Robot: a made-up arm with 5 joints.
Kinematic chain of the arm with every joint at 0, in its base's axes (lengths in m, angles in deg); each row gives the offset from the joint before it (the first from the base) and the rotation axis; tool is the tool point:
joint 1: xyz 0 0 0.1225 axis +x
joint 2: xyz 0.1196 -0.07 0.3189 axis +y
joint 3: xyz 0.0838 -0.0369 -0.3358 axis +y
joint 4: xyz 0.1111 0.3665 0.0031 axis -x
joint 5: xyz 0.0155 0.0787 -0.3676 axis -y
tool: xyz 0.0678 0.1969 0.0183
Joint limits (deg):
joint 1: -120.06..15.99
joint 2: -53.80..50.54
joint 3: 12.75..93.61
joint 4: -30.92..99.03
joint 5: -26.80..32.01
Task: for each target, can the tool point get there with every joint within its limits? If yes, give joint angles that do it. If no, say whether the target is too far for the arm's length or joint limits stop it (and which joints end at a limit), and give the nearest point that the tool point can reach.
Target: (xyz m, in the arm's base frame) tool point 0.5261 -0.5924 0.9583
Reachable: no: joint limits stop it (at a limit: joint 1, joint 5) | nearest point 0.3545 -0.3318 0.3547 | short by 0.679 m
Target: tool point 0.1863 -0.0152 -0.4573
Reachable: yes | joints -52.42 -22.70 67.74 13.36 12.21
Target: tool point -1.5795 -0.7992 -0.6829
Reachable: no: too far | nearest point -0.5204 -0.3002 -0.2866 | short by 1.236 m
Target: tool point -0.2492 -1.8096 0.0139
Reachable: no: too far | nearest point -0.0387 -0.6460 -0.0620 | short by 1.185 m
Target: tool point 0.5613 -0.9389 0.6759
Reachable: no: joint limits stop it (at a limit: joint 1, joint 3, joint 5) | nearest point 0.3706 -0.4876 0.2413 | short by 0.655 m
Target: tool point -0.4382 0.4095 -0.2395
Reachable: yes | joints -42.84 40.85 78.89 -1.80 -10.57
